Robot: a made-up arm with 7 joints.
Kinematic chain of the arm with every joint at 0, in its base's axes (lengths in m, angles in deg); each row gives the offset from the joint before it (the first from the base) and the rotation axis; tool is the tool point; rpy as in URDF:
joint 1: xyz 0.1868 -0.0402 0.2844 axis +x
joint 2: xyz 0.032 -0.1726 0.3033 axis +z
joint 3: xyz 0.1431 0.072 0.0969 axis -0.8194 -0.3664 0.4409
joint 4: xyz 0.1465 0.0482 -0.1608 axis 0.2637 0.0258 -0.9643
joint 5: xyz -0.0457 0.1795 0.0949 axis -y
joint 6: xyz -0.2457 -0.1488 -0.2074 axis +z
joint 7: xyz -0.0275 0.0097 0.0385 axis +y
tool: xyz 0.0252 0.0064 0.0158 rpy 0 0 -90
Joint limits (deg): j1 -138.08..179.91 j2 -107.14..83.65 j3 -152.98..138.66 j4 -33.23..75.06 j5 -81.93..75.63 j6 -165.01..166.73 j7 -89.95..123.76
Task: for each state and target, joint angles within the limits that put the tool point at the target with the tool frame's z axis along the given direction. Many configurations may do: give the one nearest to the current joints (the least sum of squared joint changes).
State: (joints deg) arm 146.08 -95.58 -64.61 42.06 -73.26 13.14 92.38
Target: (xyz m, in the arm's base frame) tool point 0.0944 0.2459 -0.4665 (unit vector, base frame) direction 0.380 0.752 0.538
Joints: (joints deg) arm 161.58 -107.14 -81.12 69.92 -70.04 26.85 78.77
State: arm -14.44 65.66 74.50 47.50 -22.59 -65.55 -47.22
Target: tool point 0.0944 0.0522 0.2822 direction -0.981 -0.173 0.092
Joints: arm -28.93 78.98 76.95 71.91 -2.28 -55.41 -49.25
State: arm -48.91 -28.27 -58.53 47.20 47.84 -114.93 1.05
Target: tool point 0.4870 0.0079 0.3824 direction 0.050 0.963 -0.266
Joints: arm -64.98 -27.08 0.62 21.11 41.32 -102.97 -33.71
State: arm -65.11 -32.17 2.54 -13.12 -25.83 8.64 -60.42
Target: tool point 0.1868 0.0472 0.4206 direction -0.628 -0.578 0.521
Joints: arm -56.10 4.79 -12.12 -15.88 11.65 36.03 -89.56
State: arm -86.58 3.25 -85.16 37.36 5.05 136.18 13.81
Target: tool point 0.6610 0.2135 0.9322 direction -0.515 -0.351 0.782
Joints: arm -52.08 -48.44 -105.57 59.70 -3.53 139.28 43.35
